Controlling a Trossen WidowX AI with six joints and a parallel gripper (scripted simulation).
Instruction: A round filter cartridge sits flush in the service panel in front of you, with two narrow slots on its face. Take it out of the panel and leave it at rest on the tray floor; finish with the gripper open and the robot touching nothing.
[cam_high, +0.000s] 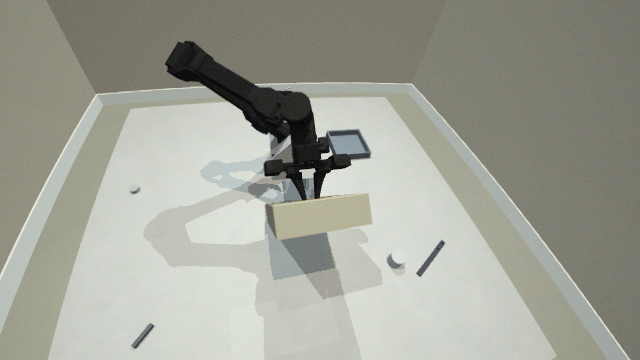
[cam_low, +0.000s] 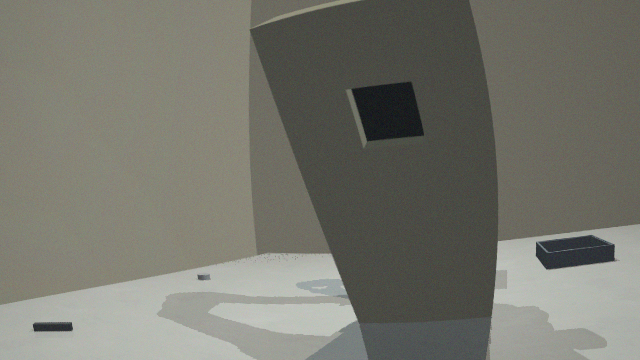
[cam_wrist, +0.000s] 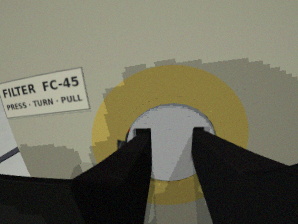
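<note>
Right now my gripper tip is 1 cm short of the round filter cartridge and 1 cm above it. From my gripper tip the other things lie so: tray: 44 cm behind, 26 cm to the left, 24 cm below; service panel: 4 cm behind, 8 cm below.
</note>
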